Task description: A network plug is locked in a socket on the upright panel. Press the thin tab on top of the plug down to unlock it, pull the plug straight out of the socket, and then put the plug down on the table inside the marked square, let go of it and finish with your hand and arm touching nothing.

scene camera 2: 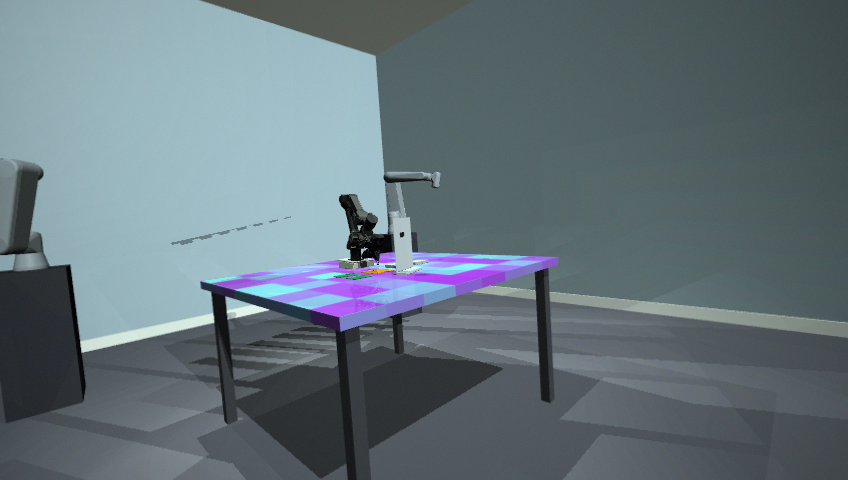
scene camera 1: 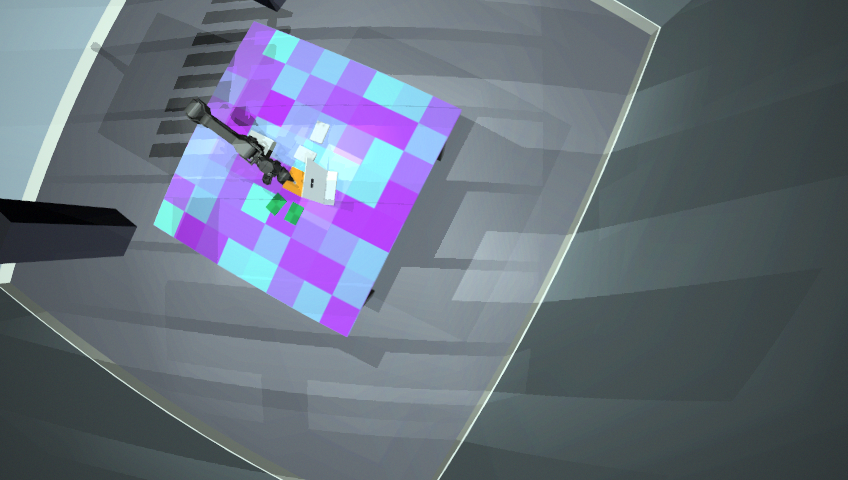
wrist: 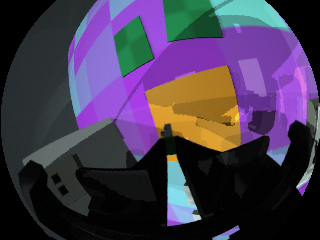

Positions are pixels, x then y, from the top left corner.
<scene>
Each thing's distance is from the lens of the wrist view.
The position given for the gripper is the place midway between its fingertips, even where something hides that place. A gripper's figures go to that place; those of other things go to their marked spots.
gripper (wrist: pixel 169 141): 10 cm
grey upright panel (wrist: pixel 98 146): 23 cm
</scene>
